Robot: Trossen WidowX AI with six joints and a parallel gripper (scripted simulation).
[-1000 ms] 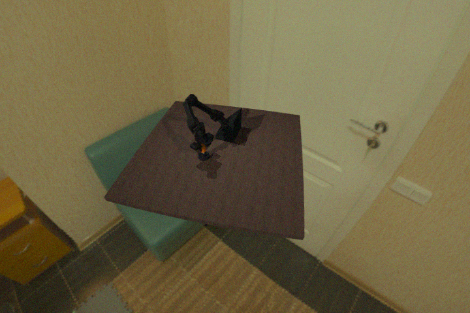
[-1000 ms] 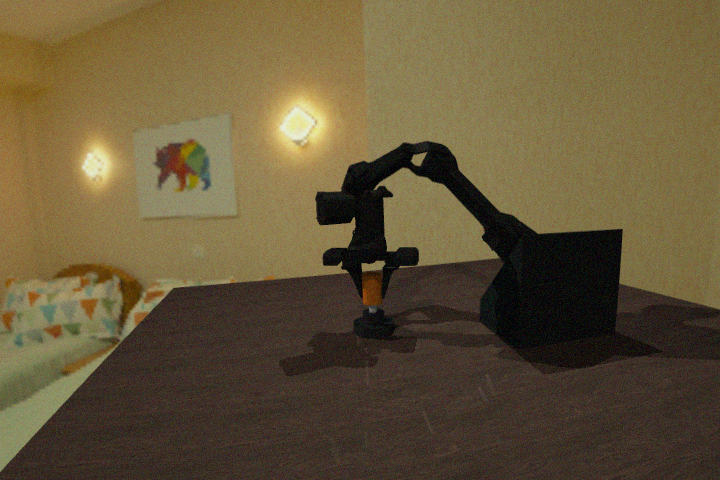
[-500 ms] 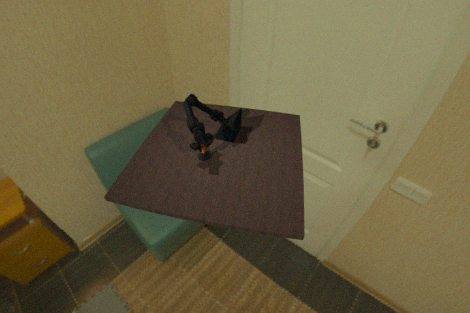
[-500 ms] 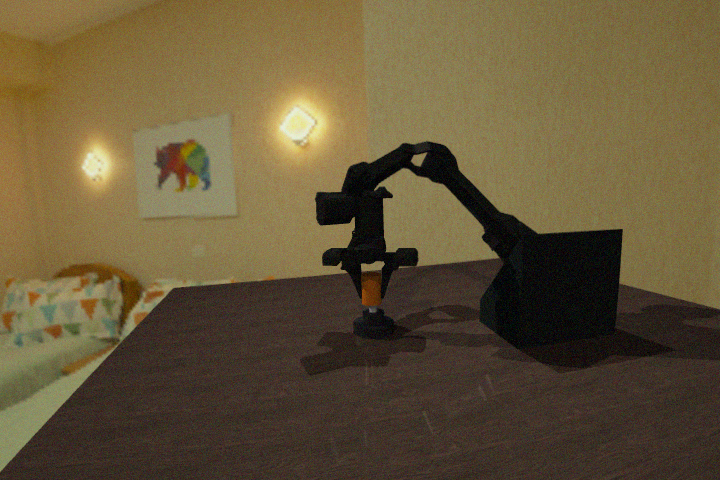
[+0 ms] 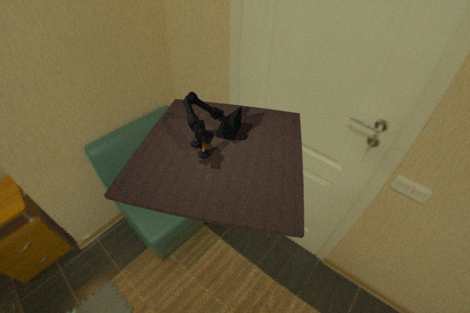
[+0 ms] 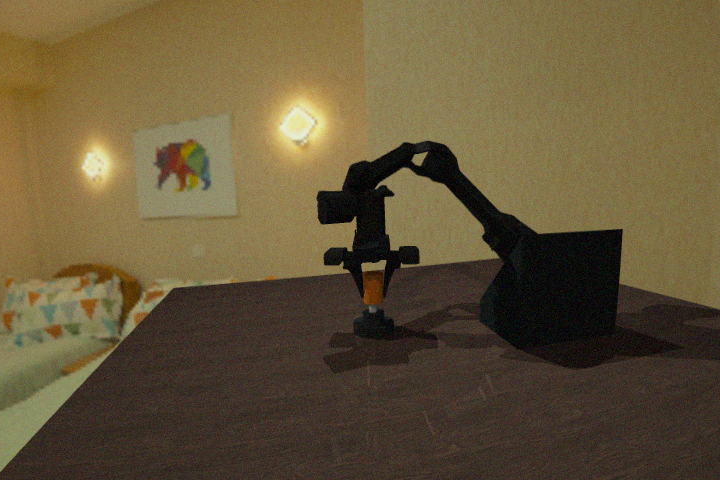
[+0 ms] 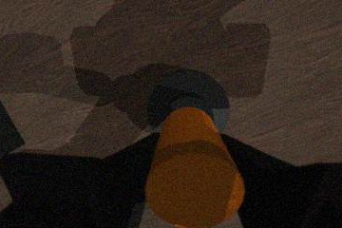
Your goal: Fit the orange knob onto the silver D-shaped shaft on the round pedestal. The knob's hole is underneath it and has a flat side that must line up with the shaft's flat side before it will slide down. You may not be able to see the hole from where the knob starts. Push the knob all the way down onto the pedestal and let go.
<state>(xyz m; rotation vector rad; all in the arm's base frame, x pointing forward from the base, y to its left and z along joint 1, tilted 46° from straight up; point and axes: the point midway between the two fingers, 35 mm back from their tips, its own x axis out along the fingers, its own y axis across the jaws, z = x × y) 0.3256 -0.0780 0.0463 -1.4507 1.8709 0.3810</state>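
Now: gripper tip 3 cm below the orange knob. Round my gripper tip: round pedestal 4 cm below.
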